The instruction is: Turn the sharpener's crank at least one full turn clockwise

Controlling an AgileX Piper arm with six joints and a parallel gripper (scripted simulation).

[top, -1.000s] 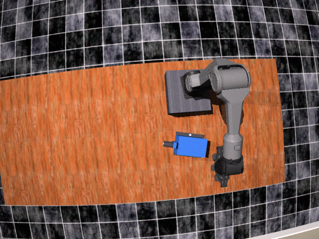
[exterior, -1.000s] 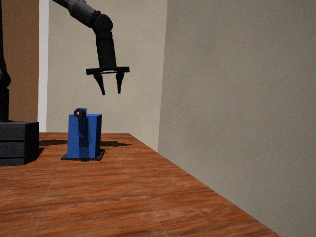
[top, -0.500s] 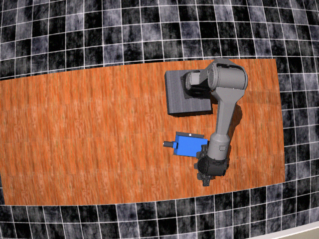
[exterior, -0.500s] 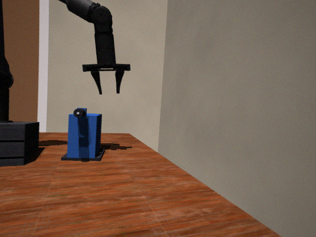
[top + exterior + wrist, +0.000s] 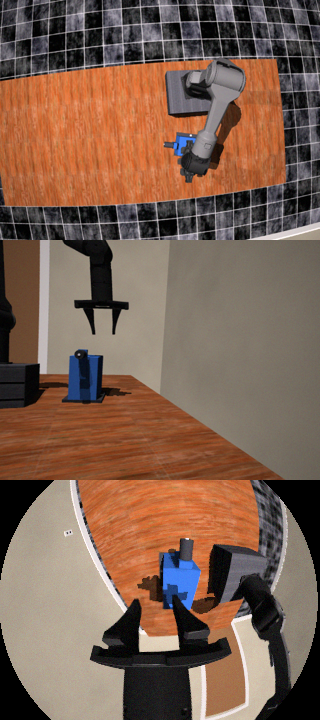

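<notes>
Right now the black knob is 6 cm behind my hand, 5 cm to the right of it and 6 cm below it.
</notes>
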